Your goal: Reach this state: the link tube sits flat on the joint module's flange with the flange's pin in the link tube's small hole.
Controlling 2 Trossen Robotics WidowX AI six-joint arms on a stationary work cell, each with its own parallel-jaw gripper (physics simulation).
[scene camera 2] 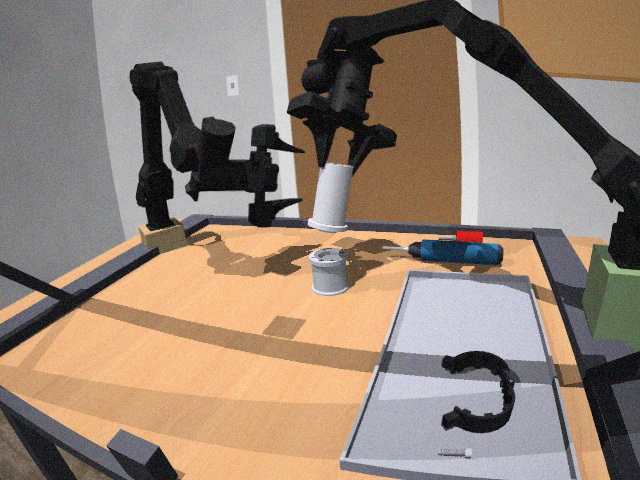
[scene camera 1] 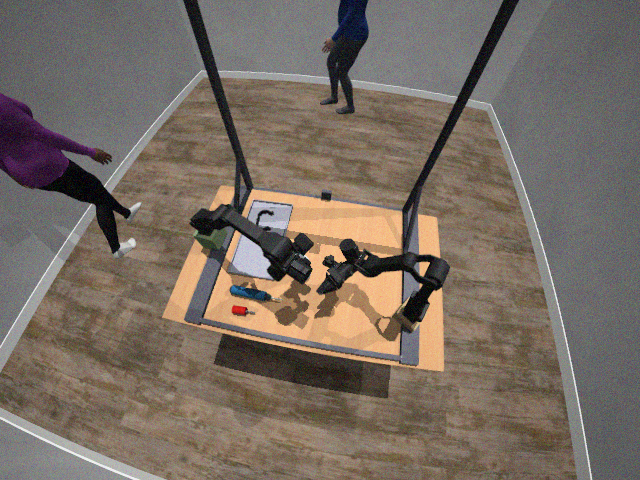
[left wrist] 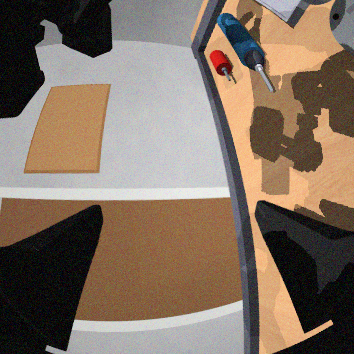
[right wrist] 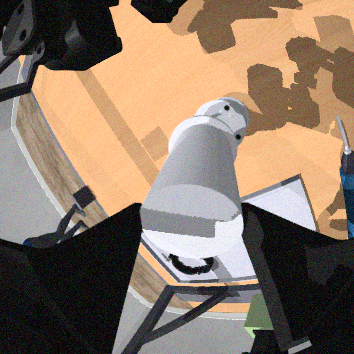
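Seen in the pictures: left gripper, fingertip midpoint: (scene camera 2: 303, 175) (scene camera 1: 317, 293) (left wrist: 180, 211); right gripper, fingertip midpoint: (scene camera 2: 335, 172) (right wrist: 191, 210); left arm's base at its link origin: (scene camera 2: 159, 225) (scene camera 1: 412, 313); right arm's base at its link origin: (scene camera 2: 634, 260) (scene camera 1: 207, 228) (right wrist: 266, 333).
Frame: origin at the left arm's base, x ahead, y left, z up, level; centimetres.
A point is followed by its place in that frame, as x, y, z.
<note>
The white link tube (scene camera 2: 332, 196) {48.9, 17.5, 10.9} (right wrist: 200, 170) {44.5, 20.3, 14.1} hangs in the air, slightly tilted, its flanged end down. My right gripper (scene camera 2: 338, 166) {47.0, 19.8, 14.0} (right wrist: 191, 210) {47.0, 19.8, 14.0} is shut on its upper end. The grey joint module (scene camera 2: 329, 276) {48.2, 16.3, -2.1} (right wrist: 226, 111) {44.0, 18.9, 0.5} stands upright on the table below the tube, with a visible gap between them in scene camera 2. Its flange faces up; dark holes show in it in the right wrist view, and the pin cannot be made out. The tube's small hole is hidden. My left gripper (scene camera 2: 302, 175) {31.6, 23.4, 11.0} (left wrist: 180, 211) {31.6, 23.4, 11.0} is open and empty, to the left of the tube in scene camera 2.
A blue screwdriver (scene camera 1: 250, 293) {54.0, 41.4, -1.5} (scene camera 2: 454, 252) {55.7, 39.6, -2.8} (left wrist: 242, 42) {51.3, 37.6, -1.8} and a red-handled tool (scene camera 1: 239, 310) {51.7, 49.4, -2.2} (scene camera 2: 469, 236) {53.1, 48.4, -2.7} (left wrist: 219, 62) {51.0, 47.0, -2.5} lie on the table. A grey tray (scene camera 1: 247, 258) {69.9, 32.0, -5.1} (scene camera 2: 465, 310) {67.6, 27.3, -5.1} holds a black open clamp (scene camera 2: 509, 395) {84.0, 13.5, -3.1} (right wrist: 192, 267) {84.3, 13.1, -5.0} and a small screw (scene camera 2: 454, 453) {83.9, 4.5, -4.6}.
</note>
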